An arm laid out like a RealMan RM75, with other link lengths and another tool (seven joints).
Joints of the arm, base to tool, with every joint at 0 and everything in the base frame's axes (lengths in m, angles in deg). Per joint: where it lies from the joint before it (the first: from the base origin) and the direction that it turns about. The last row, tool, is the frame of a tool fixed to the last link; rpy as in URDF.
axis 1: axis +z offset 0 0 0.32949
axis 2: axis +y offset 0 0 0
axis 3: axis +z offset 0 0 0.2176
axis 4: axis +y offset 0 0 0
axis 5: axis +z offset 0 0 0.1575
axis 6: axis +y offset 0 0 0
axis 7: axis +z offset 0 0 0.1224
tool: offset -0.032 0.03 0.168 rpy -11.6 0 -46.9
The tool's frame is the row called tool.
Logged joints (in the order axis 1, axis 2, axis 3, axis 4, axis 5, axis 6, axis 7), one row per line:
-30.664, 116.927, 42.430, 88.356, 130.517, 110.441, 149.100
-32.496, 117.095, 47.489, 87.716, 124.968, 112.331, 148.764
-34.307, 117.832, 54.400, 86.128, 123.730, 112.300, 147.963
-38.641, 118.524, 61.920, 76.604, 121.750, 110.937, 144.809
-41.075, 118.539, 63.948, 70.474, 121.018, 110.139, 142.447
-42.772, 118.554, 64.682, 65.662, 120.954, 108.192, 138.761
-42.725, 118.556, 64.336, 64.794, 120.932, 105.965, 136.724
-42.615, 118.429, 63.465, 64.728, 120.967, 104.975, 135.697
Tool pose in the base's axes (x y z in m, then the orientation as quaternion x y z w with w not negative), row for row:
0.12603, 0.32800, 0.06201, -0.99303, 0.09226, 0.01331, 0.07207
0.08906, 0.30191, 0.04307, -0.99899, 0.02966, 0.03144, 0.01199
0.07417, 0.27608, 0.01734, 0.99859, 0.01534, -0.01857, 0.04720
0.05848, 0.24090, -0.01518, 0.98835, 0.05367, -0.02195, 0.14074
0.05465, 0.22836, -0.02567, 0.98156, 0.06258, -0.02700, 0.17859
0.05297, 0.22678, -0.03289, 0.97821, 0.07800, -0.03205, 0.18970
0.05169, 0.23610, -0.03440, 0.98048, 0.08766, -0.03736, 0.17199
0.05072, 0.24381, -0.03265, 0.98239, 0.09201, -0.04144, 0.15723
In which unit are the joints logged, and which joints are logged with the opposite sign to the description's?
The joints are logged in degrees. Opposite sign: axis 1, axis 3, axis 4, axis 5, axis 6.
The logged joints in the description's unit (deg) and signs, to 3 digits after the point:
30.664, 116.927, -42.430, -88.356, -130.517, -110.441, 149.100
32.496, 117.095, -47.489, -87.716, -124.968, -112.331, 148.764
34.307, 117.832, -54.400, -86.128, -123.730, -112.300, 147.963
38.641, 118.524, -61.920, -76.604, -121.750, -110.937, 144.809
41.075, 118.539, -63.948, -70.474, -121.018, -110.139, 142.447
42.772, 118.554, -64.682, -65.662, -120.954, -108.192, 138.761
42.725, 118.556, -64.336, -64.794, -120.932, -105.965, 136.724
42.615, 118.429, -63.465, -64.728, -120.967, -104.975, 135.697

